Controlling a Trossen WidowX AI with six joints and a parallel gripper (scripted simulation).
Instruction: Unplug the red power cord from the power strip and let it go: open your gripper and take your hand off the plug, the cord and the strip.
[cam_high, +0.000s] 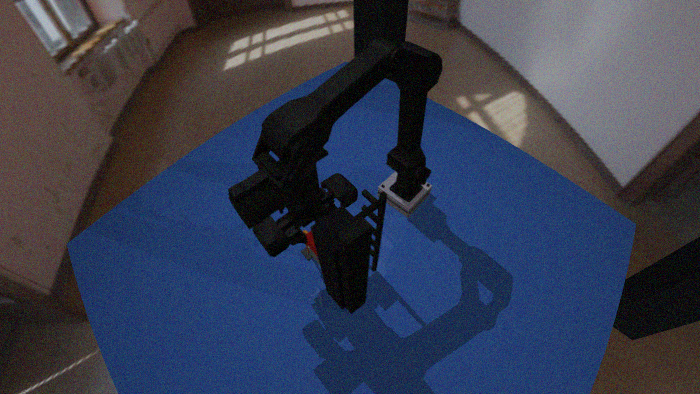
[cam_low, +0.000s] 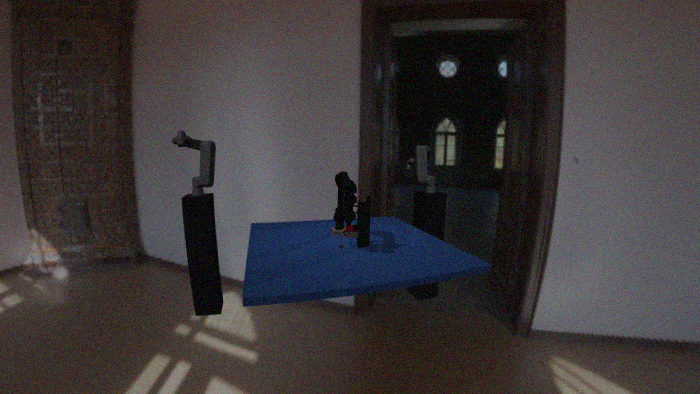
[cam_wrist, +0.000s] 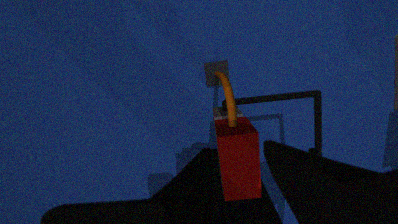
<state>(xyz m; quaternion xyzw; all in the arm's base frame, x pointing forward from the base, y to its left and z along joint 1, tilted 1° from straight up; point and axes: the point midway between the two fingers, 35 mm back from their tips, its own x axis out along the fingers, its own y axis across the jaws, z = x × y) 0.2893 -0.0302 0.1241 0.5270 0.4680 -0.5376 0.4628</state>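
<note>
My gripper tip is 3 cm to the right of the red plug and 1 cm above it. The rest, counted from my gripper tip: grey end block 13 cm below, 4 cm to the right, 1 cm behind.
</note>
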